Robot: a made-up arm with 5 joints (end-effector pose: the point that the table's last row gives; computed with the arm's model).
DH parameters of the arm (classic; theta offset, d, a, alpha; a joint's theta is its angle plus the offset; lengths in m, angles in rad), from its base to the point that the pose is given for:
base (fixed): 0 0 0 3.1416
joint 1: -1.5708 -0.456 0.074 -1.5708
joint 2: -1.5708 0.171 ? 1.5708
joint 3: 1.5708 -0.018 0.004 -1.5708
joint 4: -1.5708 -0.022 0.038 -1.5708
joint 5: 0 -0.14 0.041 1.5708
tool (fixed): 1.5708 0.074 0 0
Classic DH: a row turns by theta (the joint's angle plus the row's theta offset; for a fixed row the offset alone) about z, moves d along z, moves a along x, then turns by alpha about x.
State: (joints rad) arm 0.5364 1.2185 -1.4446 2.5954 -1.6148
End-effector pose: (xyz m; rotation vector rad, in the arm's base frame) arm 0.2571 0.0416 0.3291 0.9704 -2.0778 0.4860
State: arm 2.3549 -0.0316 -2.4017 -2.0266 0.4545
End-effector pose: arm 0.0375 -0.3362 0.4211 -0.2530 -2.2676 1.3230
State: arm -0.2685 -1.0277 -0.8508 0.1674 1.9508
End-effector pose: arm 0.0190 0.0322 0.5386 0.8793 0.3518 -0.6191
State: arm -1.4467 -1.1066 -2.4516 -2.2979 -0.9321
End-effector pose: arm 0.0055 0.1333 0.2851 1.7854 0.2919 1.8656
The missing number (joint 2, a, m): 0.03
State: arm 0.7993 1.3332 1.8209 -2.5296 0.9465
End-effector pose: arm 0.1916 -0.0517 0.6534 -0.8522 0.6419 0.7178
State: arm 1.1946 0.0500 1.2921 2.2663 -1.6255
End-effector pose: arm 0.0254 -0.1775 0.4863 -2.7969 -0.7165 0.9983
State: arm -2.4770 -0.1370 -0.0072 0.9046 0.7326
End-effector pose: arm -0.0855 0.1848 0.4543 0.2678 -0.9257 -2.7937
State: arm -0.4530 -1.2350 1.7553 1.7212 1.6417
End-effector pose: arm 0.1281 0.2250 0.5915 -1.4452 0.7486 1.6927
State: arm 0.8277 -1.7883 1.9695 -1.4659 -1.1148
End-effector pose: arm 0.0805 -0.0991 0.3119 -1.4483 -1.2359 -0.9088
